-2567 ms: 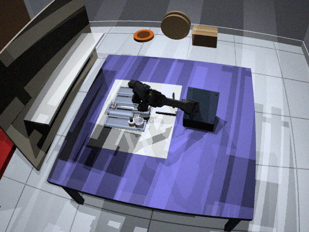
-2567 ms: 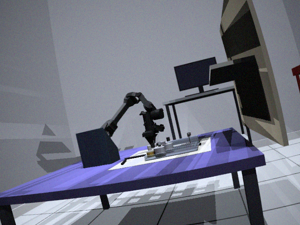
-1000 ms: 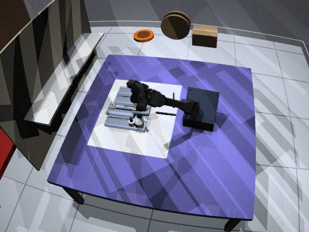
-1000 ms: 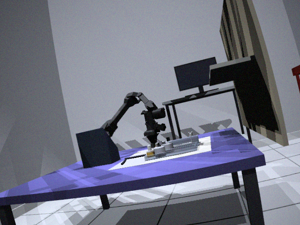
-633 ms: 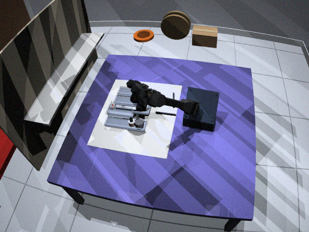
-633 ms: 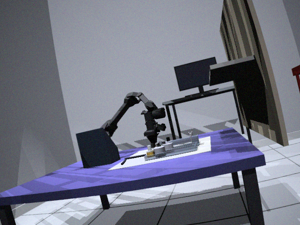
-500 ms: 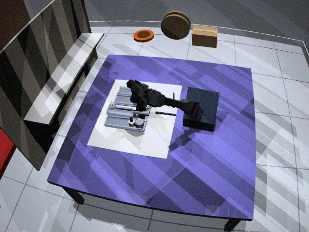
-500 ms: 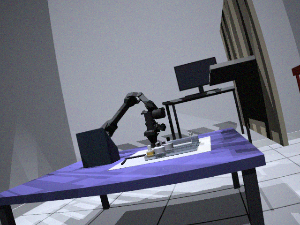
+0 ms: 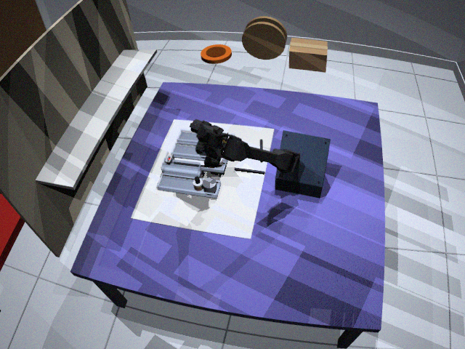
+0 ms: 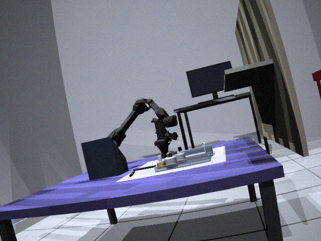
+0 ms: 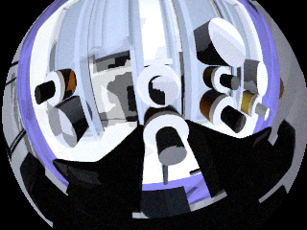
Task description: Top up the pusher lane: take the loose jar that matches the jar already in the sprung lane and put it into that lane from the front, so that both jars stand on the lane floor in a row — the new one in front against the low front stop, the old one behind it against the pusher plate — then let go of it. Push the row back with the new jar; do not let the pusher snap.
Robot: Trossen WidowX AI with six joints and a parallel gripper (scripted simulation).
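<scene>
The white mat is 6 cm ahead of my gripper tip, 2 cm to the left of it and 5 cm below it. From my gripper tip the other things lie so: red mark: 22 cm ahead, 5 cm to the left, 2 cm above.
</scene>
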